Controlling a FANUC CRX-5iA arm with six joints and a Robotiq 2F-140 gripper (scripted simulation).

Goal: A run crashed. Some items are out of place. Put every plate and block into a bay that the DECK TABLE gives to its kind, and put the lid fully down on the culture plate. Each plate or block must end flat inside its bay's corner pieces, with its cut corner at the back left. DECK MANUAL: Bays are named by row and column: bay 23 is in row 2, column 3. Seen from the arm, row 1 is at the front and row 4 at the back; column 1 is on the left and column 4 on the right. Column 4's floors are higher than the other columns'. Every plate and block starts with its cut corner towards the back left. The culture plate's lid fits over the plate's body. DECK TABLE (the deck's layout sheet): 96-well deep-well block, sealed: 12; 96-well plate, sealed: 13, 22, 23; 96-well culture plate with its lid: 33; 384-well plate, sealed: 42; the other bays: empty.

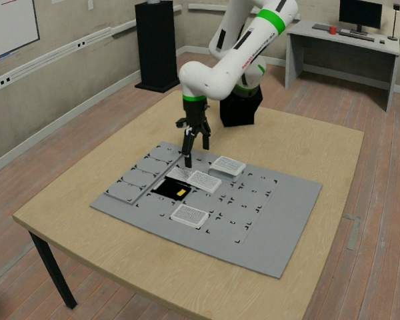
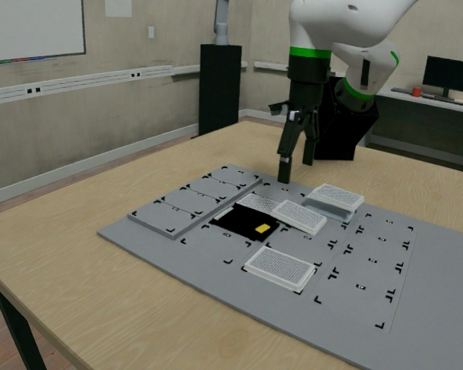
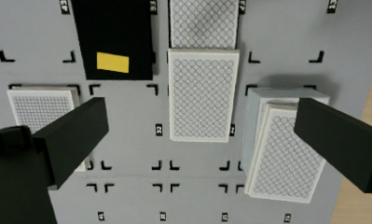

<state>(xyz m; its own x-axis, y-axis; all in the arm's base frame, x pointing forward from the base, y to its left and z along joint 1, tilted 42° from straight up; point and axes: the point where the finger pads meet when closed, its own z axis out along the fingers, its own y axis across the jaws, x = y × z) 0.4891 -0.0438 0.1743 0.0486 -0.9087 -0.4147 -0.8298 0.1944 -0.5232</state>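
My gripper is now 13 cm above the lid, 10 cm short of it and 6 cm to the left of it. The rest, counted from my hand: deep-well block: 12 cm below, 12 cm behind, 7 cm to the left; bay label 43: 16 cm ahead, 14 cm below, 8 cm to the right; 96-well plate: 14 cm below, 9 cm to the right.
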